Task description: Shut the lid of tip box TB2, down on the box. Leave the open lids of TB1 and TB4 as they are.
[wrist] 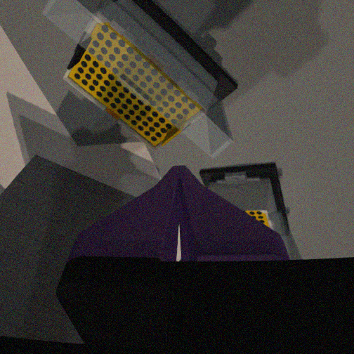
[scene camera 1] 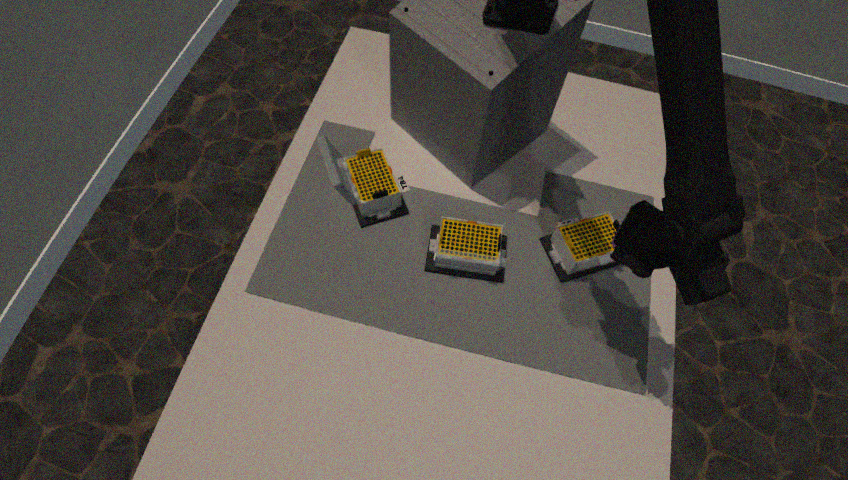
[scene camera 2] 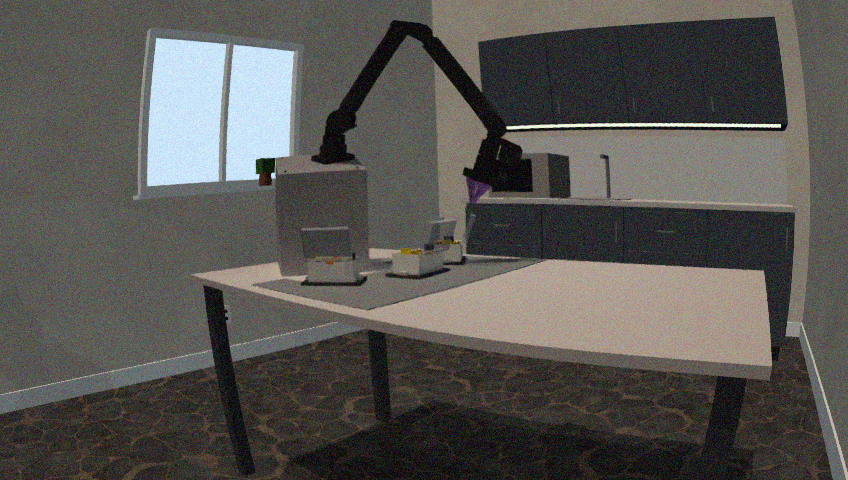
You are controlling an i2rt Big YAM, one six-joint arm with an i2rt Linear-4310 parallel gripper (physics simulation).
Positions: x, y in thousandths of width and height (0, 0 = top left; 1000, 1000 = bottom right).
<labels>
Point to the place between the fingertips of the gripper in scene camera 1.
At 727, 516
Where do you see a clear lid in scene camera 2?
At 517, 491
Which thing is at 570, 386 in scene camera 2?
The gripper.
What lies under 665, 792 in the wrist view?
The gripper.
</labels>
